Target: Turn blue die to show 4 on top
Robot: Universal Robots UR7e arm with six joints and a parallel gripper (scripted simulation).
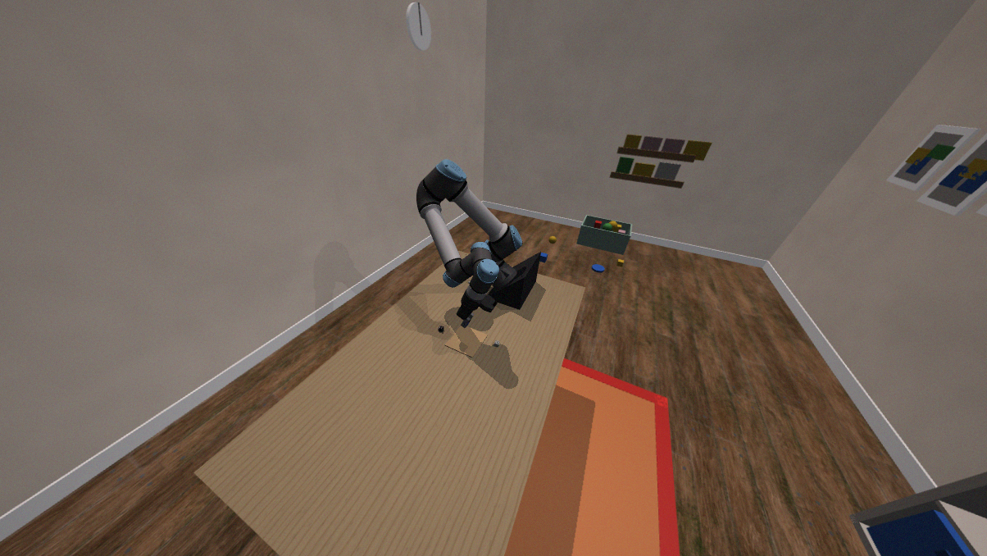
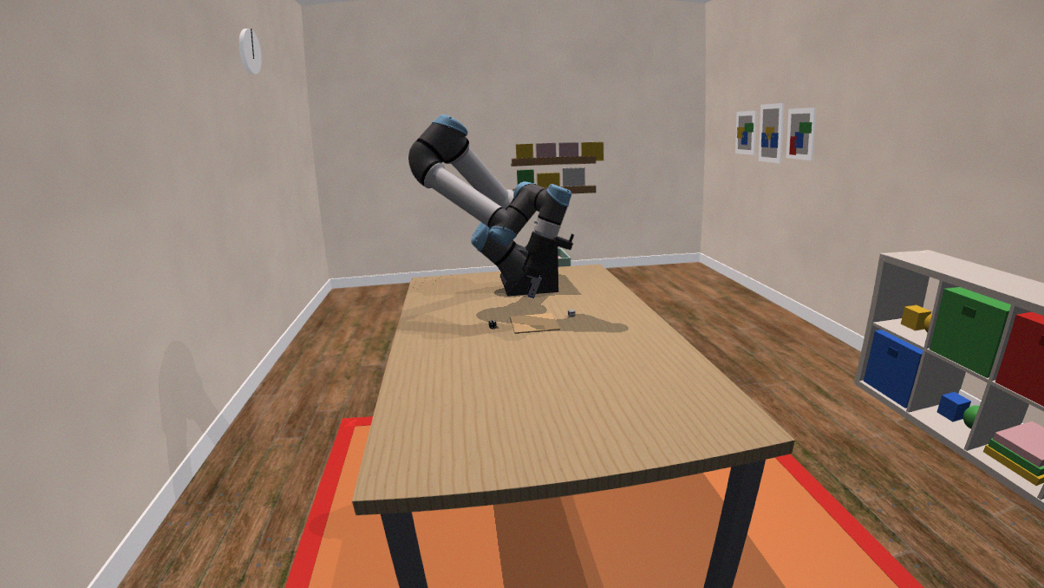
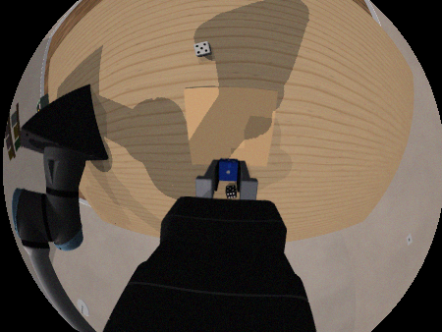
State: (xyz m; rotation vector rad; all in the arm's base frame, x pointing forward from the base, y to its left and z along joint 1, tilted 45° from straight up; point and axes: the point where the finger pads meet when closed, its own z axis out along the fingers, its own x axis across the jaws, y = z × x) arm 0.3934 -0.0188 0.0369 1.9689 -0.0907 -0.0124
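My gripper is now 1 cm above the blue die. From my hand the other things lie so: tan mat (11 cm below); then white die (14 cm to the left, 10 cm below, 3 cm behind); then black die (13 cm to the right, 10 cm below).
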